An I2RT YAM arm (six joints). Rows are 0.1 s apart.
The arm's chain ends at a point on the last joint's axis. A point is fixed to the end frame.
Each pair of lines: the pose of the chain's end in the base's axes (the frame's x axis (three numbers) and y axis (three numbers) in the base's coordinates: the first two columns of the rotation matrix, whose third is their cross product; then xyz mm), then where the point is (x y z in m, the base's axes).
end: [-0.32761, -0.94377, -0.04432, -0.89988, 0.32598, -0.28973, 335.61, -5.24, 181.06]
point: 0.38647 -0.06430 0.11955
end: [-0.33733, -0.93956, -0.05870, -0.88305, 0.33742, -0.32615, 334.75, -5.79, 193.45]
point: 0.38735 -0.06545 0.13402
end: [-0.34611, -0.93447, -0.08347, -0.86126, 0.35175, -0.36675, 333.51, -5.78, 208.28]
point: 0.38823 -0.06567 0.15103
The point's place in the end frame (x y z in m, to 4 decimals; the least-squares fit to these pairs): 0.0418 -0.0472 0.0767
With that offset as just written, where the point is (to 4 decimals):
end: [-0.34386, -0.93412, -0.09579, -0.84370, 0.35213, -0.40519, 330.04, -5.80, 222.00]
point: 0.3871 -0.0660 0.1674
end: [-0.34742, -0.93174, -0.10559, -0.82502, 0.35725, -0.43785, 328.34, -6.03, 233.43]
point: 0.3869 -0.0668 0.1812
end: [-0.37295, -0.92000, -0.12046, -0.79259, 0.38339, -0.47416, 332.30, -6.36, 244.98]
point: 0.3911 -0.0692 0.1954
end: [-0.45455, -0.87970, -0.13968, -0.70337, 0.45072, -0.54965, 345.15, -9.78, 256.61]
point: 0.4013 -0.0795 0.2135
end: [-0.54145, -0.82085, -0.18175, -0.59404, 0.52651, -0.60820, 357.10, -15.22, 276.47]
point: 0.4081 -0.0914 0.2383
